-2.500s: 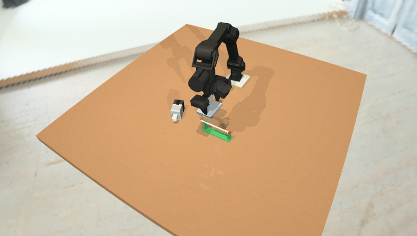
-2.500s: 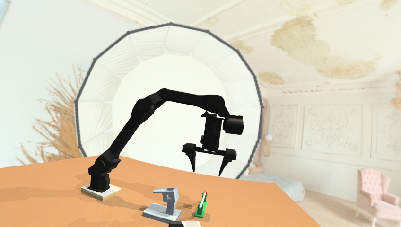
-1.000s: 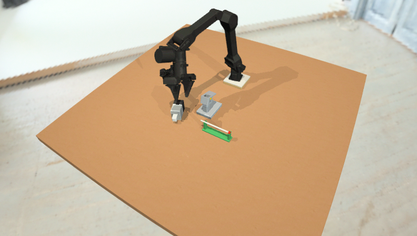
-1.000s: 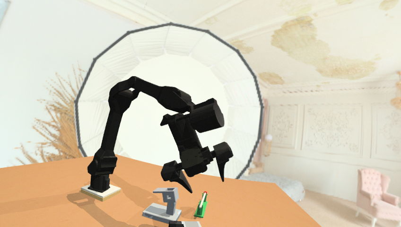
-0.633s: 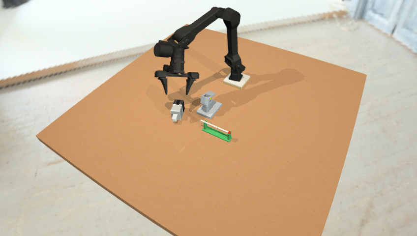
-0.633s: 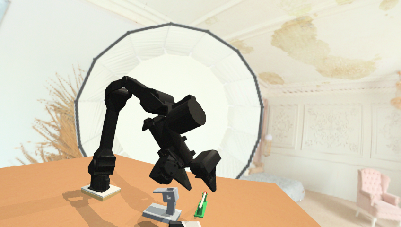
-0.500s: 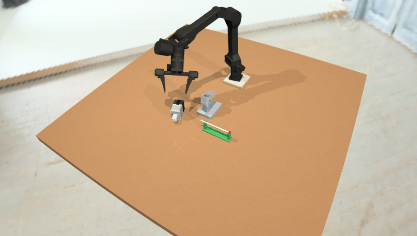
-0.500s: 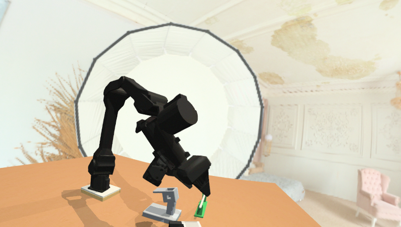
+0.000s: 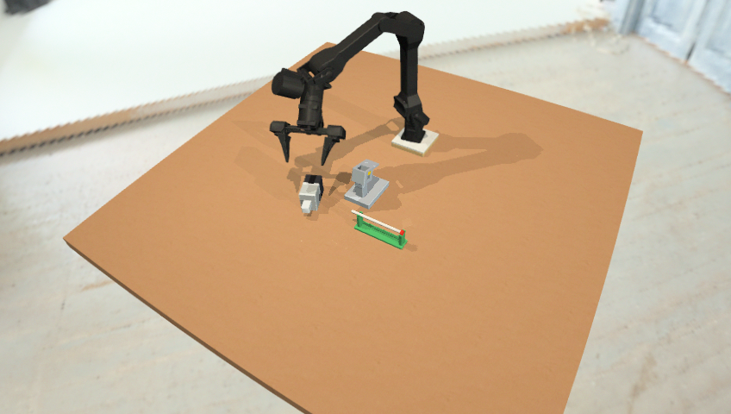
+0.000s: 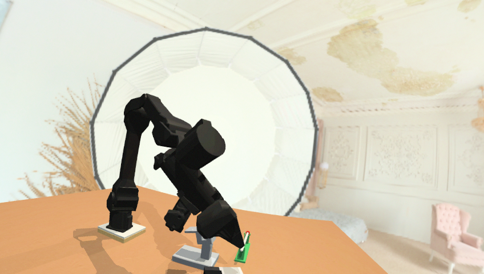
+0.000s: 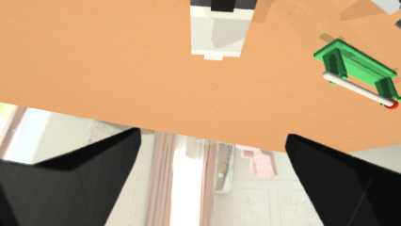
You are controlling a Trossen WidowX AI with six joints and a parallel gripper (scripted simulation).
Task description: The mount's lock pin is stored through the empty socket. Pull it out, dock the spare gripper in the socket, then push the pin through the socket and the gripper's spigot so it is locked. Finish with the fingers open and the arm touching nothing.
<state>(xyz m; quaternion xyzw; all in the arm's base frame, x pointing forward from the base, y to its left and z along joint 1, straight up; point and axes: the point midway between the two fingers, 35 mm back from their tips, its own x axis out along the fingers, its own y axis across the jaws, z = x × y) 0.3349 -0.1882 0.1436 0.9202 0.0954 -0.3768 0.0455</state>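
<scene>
The spare gripper is 110 mm below my gripper tip. Round my gripper tip: green pin rest 220 mm to the left, 120 mm below, 40 mm ahead; then grey mount 130 mm to the left, 90 mm below, 80 mm behind.
</scene>
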